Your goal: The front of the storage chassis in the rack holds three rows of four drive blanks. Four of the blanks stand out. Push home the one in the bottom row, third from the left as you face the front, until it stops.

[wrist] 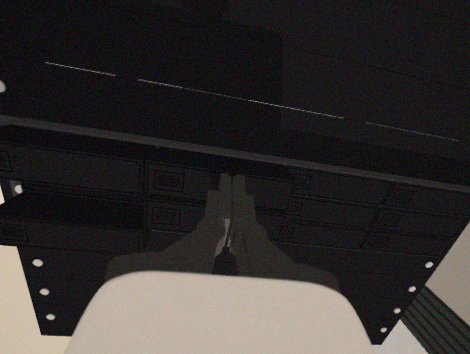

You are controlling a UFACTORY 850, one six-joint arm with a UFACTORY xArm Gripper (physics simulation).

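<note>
The dark front of the storage chassis point(144, 192) runs across the middle of the wrist view, with its drive blanks in three rows. My gripper point(229, 189) is shut and empty. Its fingertips are at the blank point(197, 182) in the row along the long grey edge, second from the left in this view. That blank has a square latch mark near its left end. The fingers hide its middle, and whether they touch it is hard to tell. How far it stands out cannot be told. A darker, jutting shape point(75, 207) shows in the middle row at the left.
A long grey edge point(310, 164) crosses the view close beyond the fingertips, with a large dark surface point(150, 40) past it. Rack flanges with round holes point(44, 305) point(400, 300) stand at both sides. A ribbed dark strip point(440, 320) is at the lower right.
</note>
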